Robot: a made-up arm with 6 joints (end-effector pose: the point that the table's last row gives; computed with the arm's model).
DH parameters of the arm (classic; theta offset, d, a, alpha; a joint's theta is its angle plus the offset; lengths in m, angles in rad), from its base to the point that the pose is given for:
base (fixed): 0.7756 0 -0.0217 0
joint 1: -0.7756 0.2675 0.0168 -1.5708
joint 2: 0.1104 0 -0.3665 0
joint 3: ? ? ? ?
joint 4: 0 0.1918 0.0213 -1.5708
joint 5: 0 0.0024 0.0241 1.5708
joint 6: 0 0.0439 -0.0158 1.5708
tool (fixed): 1.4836 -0.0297 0 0
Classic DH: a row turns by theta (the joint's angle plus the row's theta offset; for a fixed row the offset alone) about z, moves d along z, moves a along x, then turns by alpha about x.
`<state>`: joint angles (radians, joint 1 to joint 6).
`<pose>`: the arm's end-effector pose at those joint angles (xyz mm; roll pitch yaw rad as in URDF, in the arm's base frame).
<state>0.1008 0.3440 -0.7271 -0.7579 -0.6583 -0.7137</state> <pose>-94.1 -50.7 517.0 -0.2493 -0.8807 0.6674</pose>
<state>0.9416 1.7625 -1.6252 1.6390 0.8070 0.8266</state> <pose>188.1 275.9 632.7 -2.2343 -0.0834 1.8000</pose>
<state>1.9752 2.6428 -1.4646 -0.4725 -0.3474 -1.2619</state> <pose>-149.1 396.8 164.5 -0.0712 0.7646 2.0712</pose>
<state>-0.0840 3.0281 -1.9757 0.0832 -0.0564 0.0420</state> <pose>491.3 -64.0 68.6 1.7053 0.9954 -0.0726</pose>
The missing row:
joint 3: 1.3731 -0.0396 -0.0127 1.5708
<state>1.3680 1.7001 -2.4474 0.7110 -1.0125 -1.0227</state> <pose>46.7 227.7 828.1 2.6920 -0.9351 -0.2783</pose>
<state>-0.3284 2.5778 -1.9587 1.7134 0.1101 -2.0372</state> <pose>526.2 -154.8 335.7 1.2951 0.5968 -0.2305</pose>
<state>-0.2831 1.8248 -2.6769 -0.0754 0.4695 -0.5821</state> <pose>290.4 -113.3 753.8 0.9624 -0.3998 -0.3772</pose>
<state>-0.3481 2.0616 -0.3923 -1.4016 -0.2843 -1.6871</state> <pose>147.5 -179.1 320.4 -0.3608 1.2691 0.7950</pose>
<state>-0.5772 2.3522 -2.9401 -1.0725 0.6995 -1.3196</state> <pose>334.3 -367.1 579.1 -0.5123 -0.2839 -1.2770</pose>
